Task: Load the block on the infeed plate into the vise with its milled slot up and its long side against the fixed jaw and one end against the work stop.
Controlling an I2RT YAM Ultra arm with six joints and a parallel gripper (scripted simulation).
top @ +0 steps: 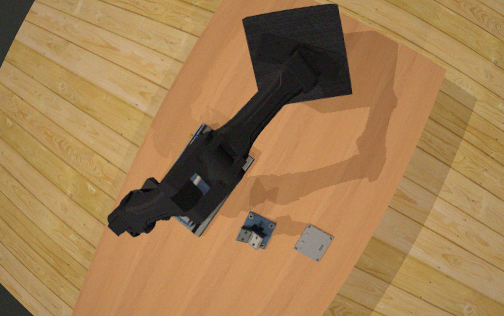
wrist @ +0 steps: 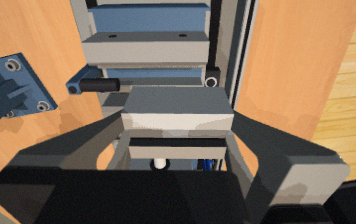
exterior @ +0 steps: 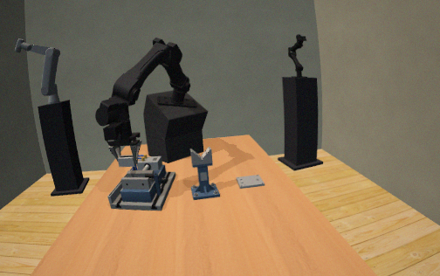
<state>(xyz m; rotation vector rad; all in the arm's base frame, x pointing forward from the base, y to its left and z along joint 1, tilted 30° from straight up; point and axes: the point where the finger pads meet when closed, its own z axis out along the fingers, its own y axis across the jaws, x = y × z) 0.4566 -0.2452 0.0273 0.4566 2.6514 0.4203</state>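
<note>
The moving jaw lies 70 mm below my hand, 30 mm to the left of it and 30 mm behind it. The rest, counted from my hand: black rod 70 mm to the left, 50 mm below, 20 mm ahead; then part 10 mm above; then fixed jaw 70 mm below, 30 mm ahead, 20 mm to the left.
</note>
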